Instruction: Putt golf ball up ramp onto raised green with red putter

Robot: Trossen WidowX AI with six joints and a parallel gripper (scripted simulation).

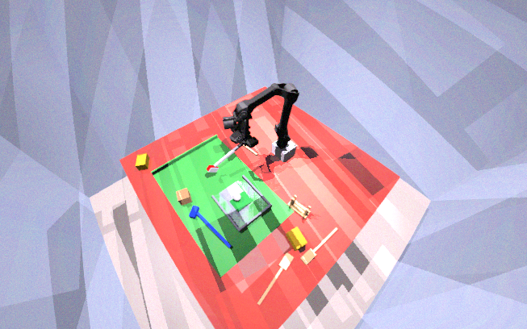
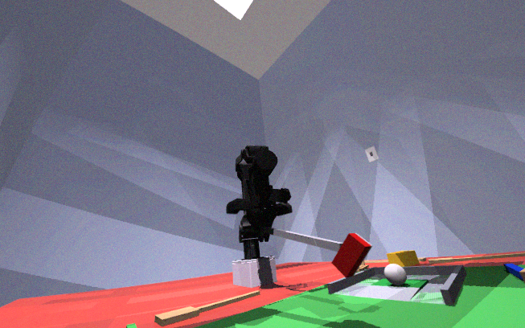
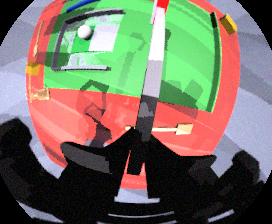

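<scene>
The red putter lies 120 mm ahead of my gripper tip and 20 mm to the left of it. Also, from my gripper tip: green mat (250 mm ahead, 140 mm to the left, 130 mm below); then tan block (420 mm ahead, 90 mm to the left, 90 mm below); then white golf ball (170 mm ahead, 230 mm to the left, 100 mm below).
</scene>
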